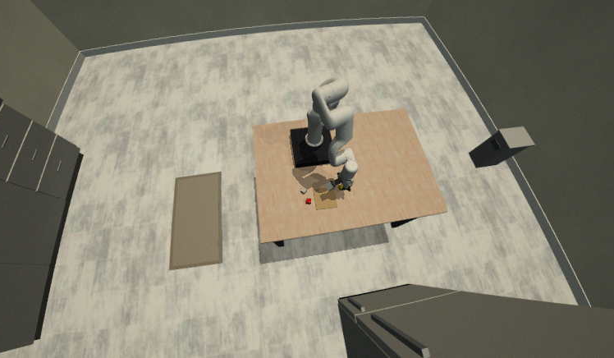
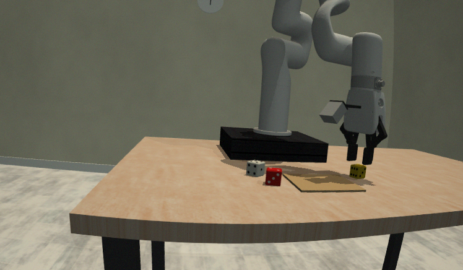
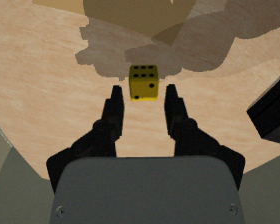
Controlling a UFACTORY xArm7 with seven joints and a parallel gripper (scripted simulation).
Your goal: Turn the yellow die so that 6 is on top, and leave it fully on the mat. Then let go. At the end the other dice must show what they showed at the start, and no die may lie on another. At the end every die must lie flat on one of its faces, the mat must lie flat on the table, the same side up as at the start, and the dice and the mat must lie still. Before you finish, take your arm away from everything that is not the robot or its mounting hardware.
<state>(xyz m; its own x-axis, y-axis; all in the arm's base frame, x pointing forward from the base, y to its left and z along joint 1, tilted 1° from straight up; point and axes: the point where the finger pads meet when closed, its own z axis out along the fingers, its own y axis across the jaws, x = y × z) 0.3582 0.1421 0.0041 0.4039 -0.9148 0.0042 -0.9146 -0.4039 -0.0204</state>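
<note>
My gripper is now 4 cm above the yellow die. The rest, counted from my hand: white die: 25 cm to the right, 4 cm below; then red die: 7 cm ahead, 23 cm to the right, 4 cm below; then tan mat: 6 cm ahead, 11 cm to the right, 5 cm below.
</note>
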